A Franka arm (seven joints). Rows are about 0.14 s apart.
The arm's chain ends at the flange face. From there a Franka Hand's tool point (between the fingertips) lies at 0.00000 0.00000 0.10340 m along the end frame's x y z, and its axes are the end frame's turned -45 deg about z.
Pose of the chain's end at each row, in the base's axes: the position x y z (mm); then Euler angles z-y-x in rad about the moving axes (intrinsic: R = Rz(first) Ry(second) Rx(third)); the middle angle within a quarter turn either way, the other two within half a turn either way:
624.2, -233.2, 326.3, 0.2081, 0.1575, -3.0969
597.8, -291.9, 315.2, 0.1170, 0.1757, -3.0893
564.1, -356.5, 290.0, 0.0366, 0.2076, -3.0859
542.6, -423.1, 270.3, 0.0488, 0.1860, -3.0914
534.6, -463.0, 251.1, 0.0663, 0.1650, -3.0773
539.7, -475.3, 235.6, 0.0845, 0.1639, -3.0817
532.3, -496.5, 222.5, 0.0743, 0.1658, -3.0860
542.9, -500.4, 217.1, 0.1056, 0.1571, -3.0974
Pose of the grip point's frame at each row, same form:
607.4, -232.0, 224.3, 0.9957, 0.0798, -2.9985
579.2, -288.6, 213.5, 0.9049, 0.0873, -2.9803
542.6, -351.5, 189.0, 0.8262, 0.1074, -2.9552
523.3, -418.9, 168.8, 0.8376, 0.0960, -2.9744
517.2, -457.5, 149.3, 0.8522, 0.0714, -2.9795
522.4, -470.6, 133.8, 0.8708, 0.0737, -2.9834
514.9, -492.0, 120.7, 0.8612, 0.0780, -2.9850
526.3, -497.6, 115.1, 0.8932, 0.0799, -2.9992

